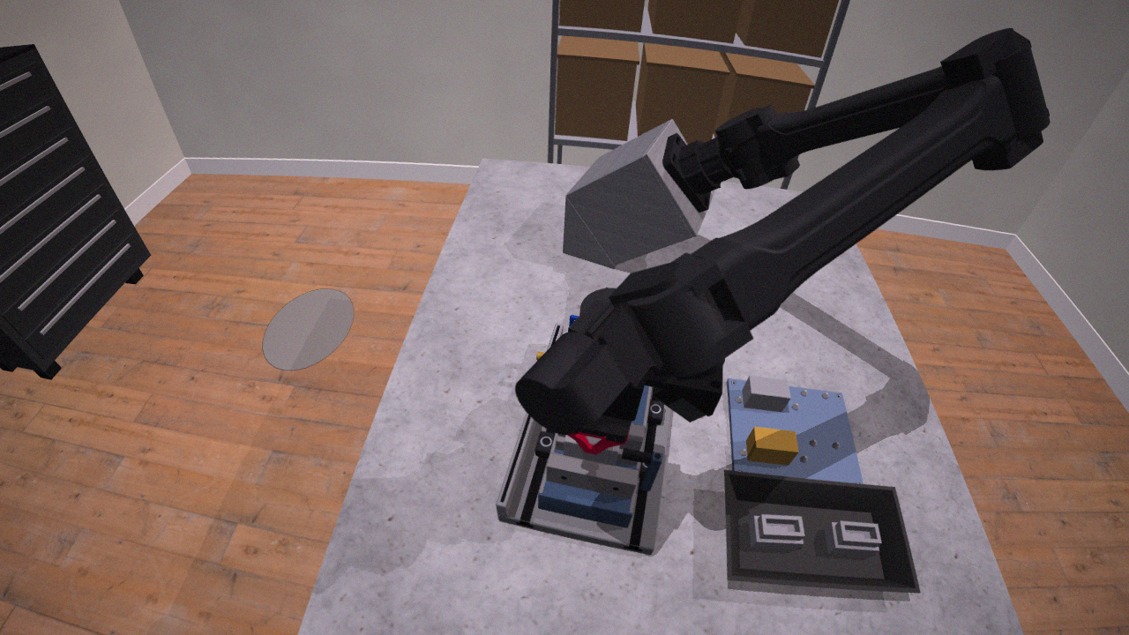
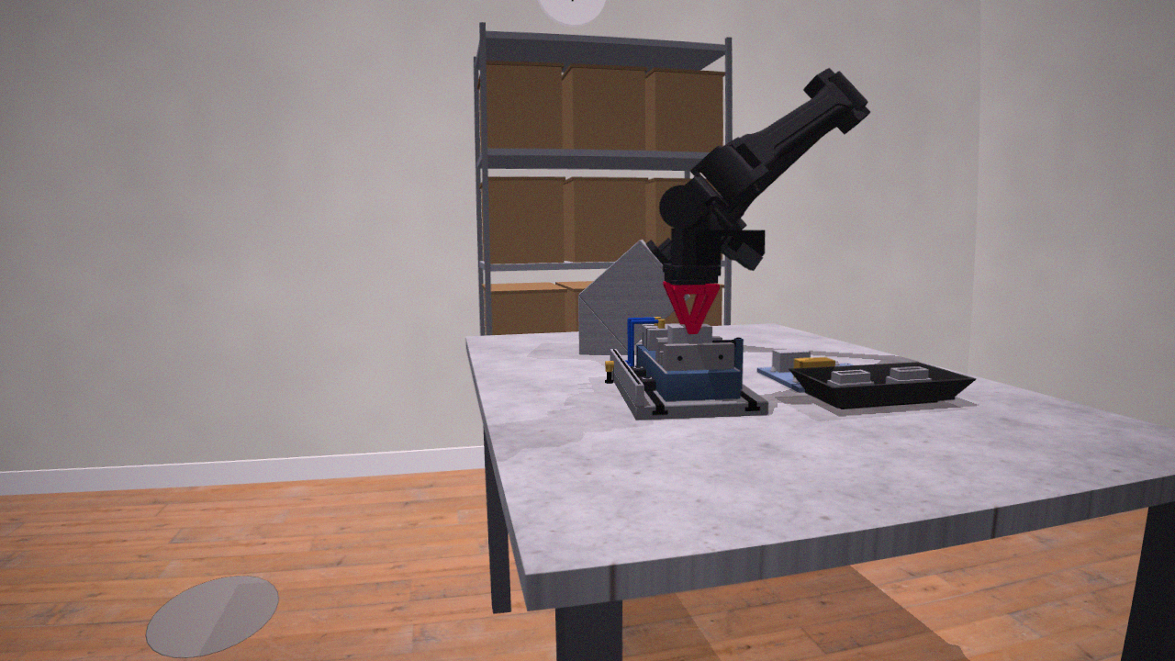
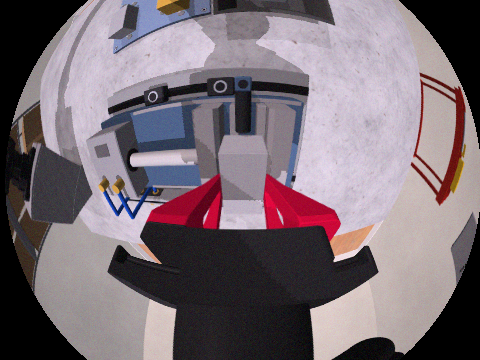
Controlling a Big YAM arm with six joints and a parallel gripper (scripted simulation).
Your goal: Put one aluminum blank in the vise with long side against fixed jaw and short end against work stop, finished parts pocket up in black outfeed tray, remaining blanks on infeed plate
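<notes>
Right now my hand is 50 mm to the right of the work stop rod and 30 mm above it. Round my hand: yellow brass blank: 240 mm to the left, 100 mm behind, 90 mm below; then blue infeed plate: 280 mm to the left, 150 mm behind, 110 mm below.
</notes>
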